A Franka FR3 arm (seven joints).
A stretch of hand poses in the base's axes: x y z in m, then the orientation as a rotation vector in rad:
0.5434, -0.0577, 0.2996, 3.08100, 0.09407, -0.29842
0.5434, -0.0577, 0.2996, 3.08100, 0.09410, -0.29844
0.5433, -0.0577, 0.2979, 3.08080, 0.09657, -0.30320
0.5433, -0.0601, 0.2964, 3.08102, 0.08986, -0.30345
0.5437, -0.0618, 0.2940, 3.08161, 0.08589, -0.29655
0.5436, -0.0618, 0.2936, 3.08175, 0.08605, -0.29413
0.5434, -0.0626, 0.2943, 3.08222, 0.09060, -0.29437
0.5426, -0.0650, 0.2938, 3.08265, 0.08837, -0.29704
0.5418, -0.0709, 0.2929, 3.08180, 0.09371, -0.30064
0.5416, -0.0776, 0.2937, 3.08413, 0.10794, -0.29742
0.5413, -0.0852, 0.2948, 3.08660, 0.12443, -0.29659
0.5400, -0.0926, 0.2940, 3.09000, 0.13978, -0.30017
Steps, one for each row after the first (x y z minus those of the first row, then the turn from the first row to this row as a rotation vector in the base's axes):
0.0000, 0.0000, 0.0000, 0.00000, 0.00001, 0.00002
-0.0001, 0.0000, -0.0017, 0.00039, 0.00313, 0.00151
-0.0001, -0.0024, -0.0032, 0.00002, 0.00318, -0.00281
0.0003, -0.0041, -0.0056, -0.00028, -0.00135, -0.00526
0.0002, -0.0041, -0.0060, -0.00030, -0.00291, -0.00511
0.0000, -0.0049, -0.0053, 0.00059, -0.00270, -0.00226
-0.0008, -0.0073, -0.0058, 0.00101, -0.00103, -0.00380
-0.0016, -0.0132, -0.0067, 0.00093, 0.00140, -0.00037
-0.0018, -0.0199, -0.0059, 0.00433, -0.00053, 0.00852
-0.0021, -0.0275, -0.0048, 0.00834, -0.00089, 0.01876
-0.0034, -0.0349, -0.0056, 0.01356, 0.00154, 0.02803

